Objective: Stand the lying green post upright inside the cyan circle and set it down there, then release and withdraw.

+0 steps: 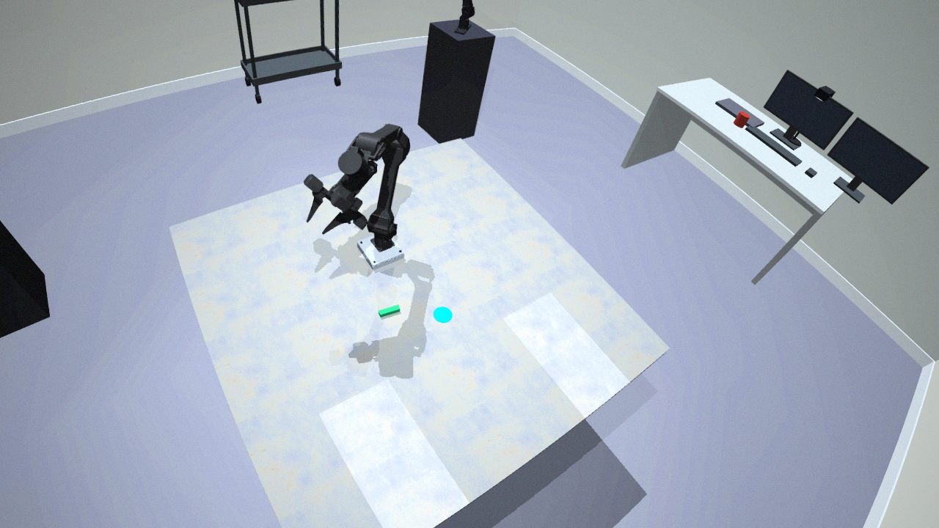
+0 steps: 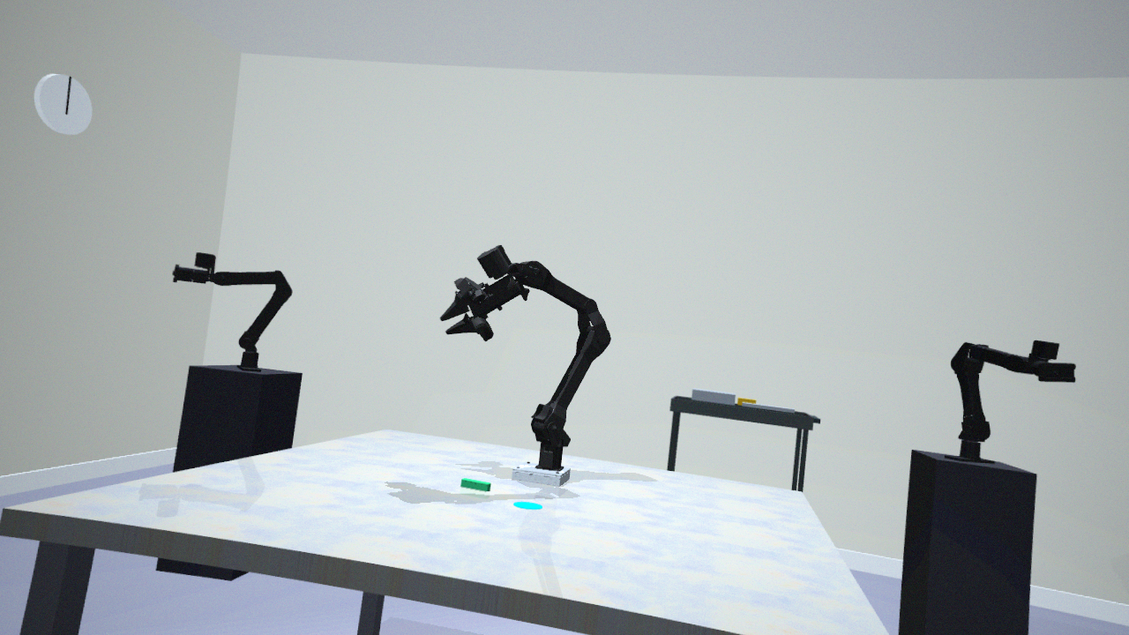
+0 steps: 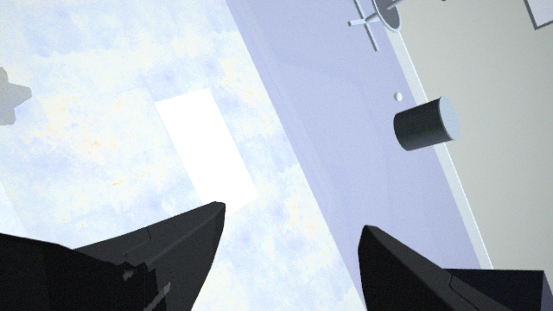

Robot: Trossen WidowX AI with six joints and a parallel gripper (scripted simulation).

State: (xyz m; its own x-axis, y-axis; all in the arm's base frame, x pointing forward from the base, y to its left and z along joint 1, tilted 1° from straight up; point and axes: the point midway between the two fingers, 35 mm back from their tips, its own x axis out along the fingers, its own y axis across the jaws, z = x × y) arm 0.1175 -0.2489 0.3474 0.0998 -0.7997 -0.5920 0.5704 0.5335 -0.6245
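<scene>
Now: gripper tip 340 mm above the green post, 160 mm to the right of it and 120 mm short of it. The rest, counted from my gripper tip: cyan circle: 350 mm below, 300 mm to the left, 220 mm ahead.
</scene>
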